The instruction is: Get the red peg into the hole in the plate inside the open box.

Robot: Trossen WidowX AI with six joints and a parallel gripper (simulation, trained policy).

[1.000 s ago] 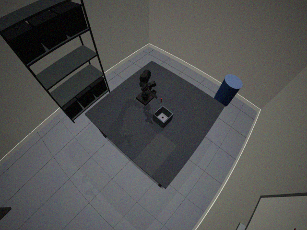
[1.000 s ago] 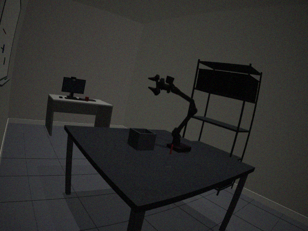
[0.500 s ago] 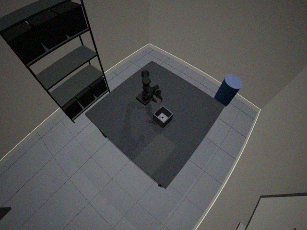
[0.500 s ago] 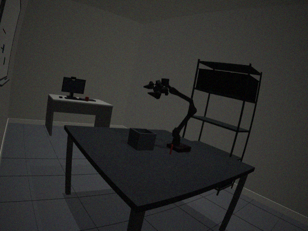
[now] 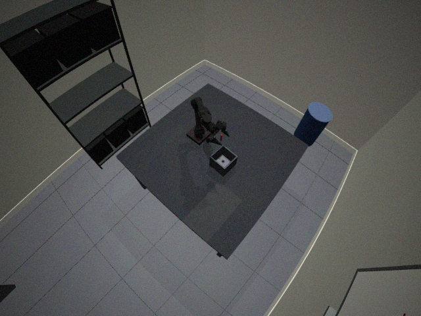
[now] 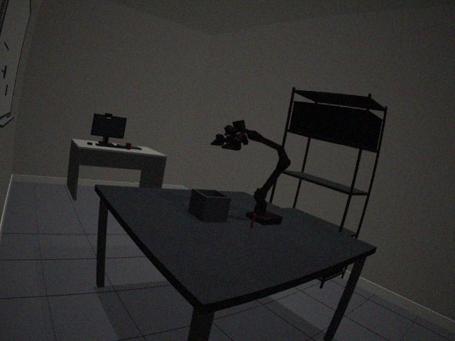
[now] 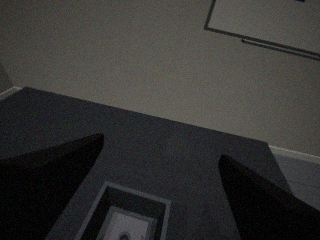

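The red peg lies 36 cm below my gripper tip, 22 cm behind it and 18 cm to the left of it. Also, from my gripper tip: plate (35 cm below, 3 cm to the left, 2 cm behind).
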